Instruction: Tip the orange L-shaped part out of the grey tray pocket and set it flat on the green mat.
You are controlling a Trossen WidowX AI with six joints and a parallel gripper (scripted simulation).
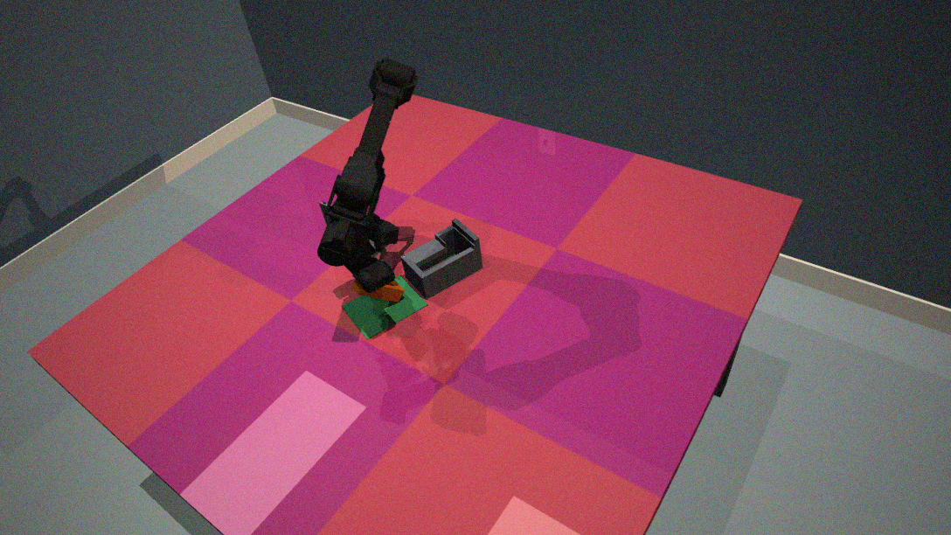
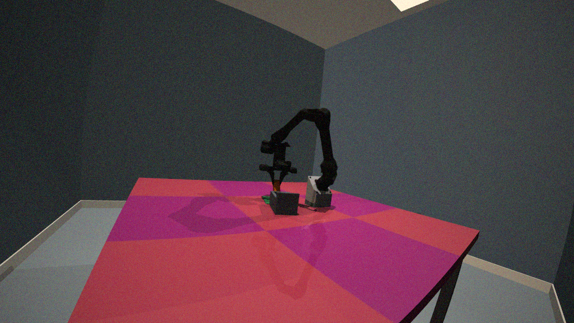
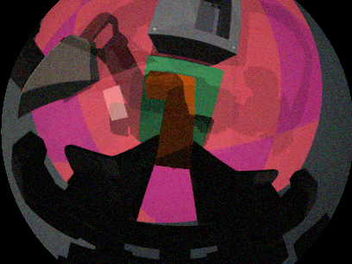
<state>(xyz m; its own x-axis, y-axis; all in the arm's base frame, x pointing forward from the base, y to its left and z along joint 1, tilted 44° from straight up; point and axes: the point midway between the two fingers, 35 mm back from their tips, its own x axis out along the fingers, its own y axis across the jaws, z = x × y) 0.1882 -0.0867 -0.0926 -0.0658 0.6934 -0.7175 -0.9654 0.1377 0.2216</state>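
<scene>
Right now the orange L-shaped part is 30 mm to the left of my gripper tip, 30 mm below it and 10 mm behind it. From my gripper tip the other things lie so: green mat (90 mm below, 20 mm to the left, 10 mm ahead).
</scene>
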